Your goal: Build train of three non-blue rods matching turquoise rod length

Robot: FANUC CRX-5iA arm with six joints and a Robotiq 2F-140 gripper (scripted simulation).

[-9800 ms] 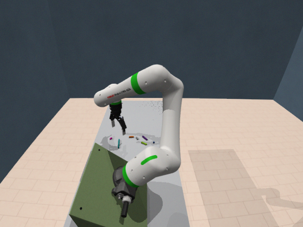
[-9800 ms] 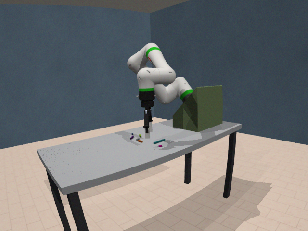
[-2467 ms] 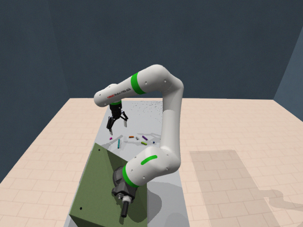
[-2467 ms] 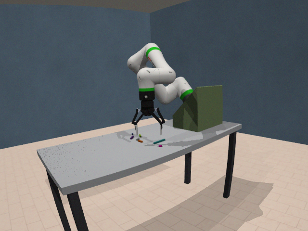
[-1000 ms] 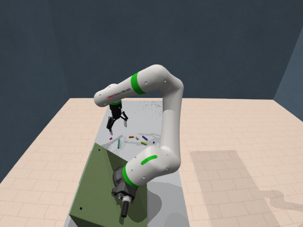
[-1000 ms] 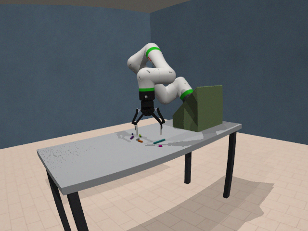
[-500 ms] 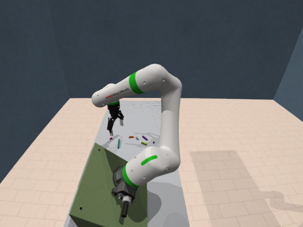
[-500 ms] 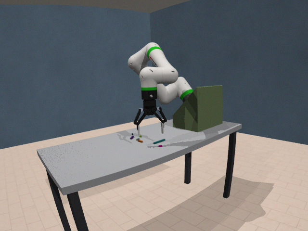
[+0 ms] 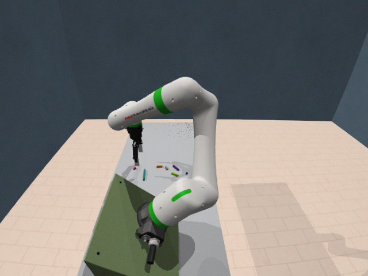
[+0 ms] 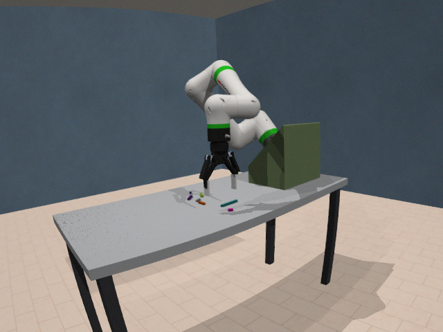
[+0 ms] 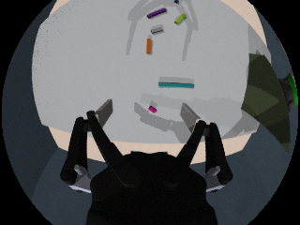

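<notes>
The magenta rod is 90 mm below my hand, 40 mm to the left of it and 20 mm behind it. Also, from my hand: orange rod: 130 mm to the right, 90 mm below, 20 mm ahead; grey rod: 190 mm to the right, 90 mm below; turquoise rod: 90 mm below, 70 mm behind, 40 mm to the right.
</notes>
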